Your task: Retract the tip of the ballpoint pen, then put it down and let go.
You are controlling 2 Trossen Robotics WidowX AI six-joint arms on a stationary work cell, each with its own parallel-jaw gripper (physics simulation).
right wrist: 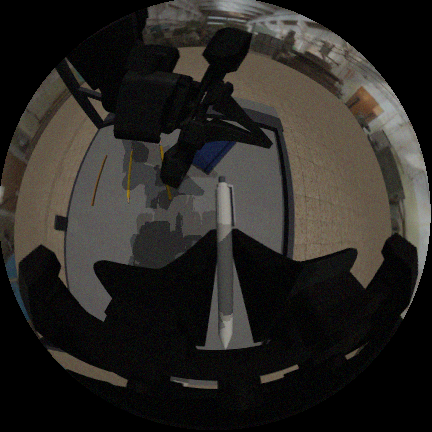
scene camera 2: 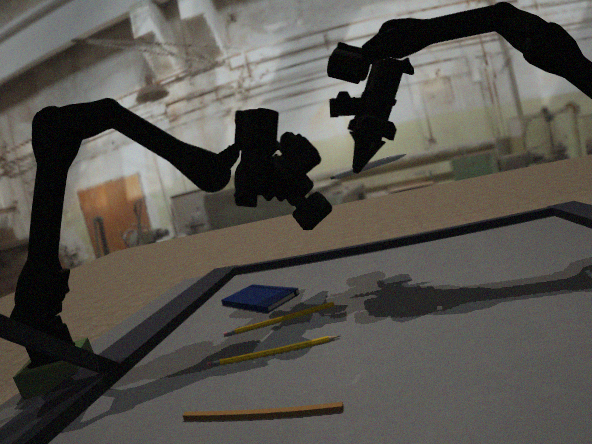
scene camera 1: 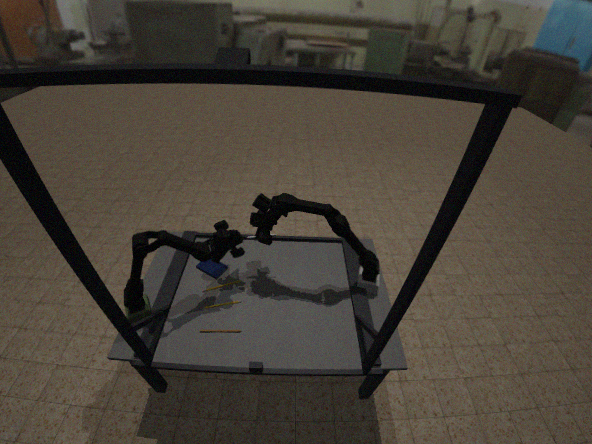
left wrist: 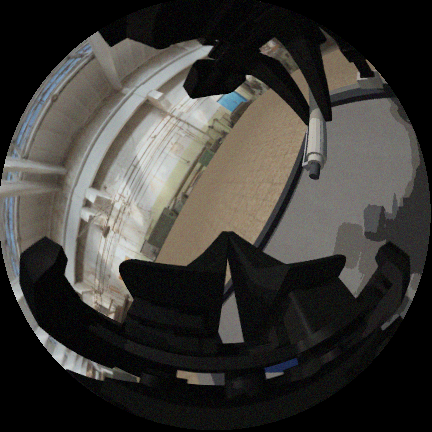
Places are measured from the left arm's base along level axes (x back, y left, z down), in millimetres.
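Pixels of known places: left gripper, between the fingertips: (right wrist: 270,144) (scene camera 2: 308,184) (left wrist: 226,236); right gripper, between the fingertips: (right wrist: 223,234) (scene camera 2: 355,172) (scene camera 1: 255,237) (left wrist: 319,122); left arm's base, origin of its link: (scene camera 1: 136,306); right arm's base, origin of its link: (scene camera 1: 369,276).
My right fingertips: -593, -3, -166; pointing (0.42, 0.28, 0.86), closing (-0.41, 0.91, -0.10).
Note:
Ahead of a thing's pixels: the offset from my right fingertips to its top centre, as dx, dy, dz. Level surfaces: height alone.
The white ballpoint pen {-25, -10, -20} (scene camera 2: 386,161) (left wrist: 315,137) (right wrist: 224,205) is held high above the table, close to level. Its dark push button points towards the left arm's side, and its pointed end shows at the bottom of the right wrist view. My right gripper (scene camera 2: 356,171) (left wrist: 319,122) (right wrist: 223,234) is shut on the pen's middle. My left gripper (left wrist: 226,236) (right wrist: 270,144) is shut and empty; its fingertips are near the pen's button end but apart from it. In scene camera 2 its fingers are hidden behind its own body.
On the grey table {dz +206} (scene camera 1: 300,335) lie a blue book {+212, +100, +194} (scene camera 1: 212,268) (scene camera 2: 260,298) (right wrist: 214,156), two yellow pencils {+209, -37, +199} (scene camera 2: 280,319) {+247, -137, +198} (scene camera 2: 277,350) and an orange-brown stick {+297, -259, +199} (scene camera 1: 220,331) (scene camera 2: 265,413). Dark frame posts (scene camera 1: 440,240) rise around the table.

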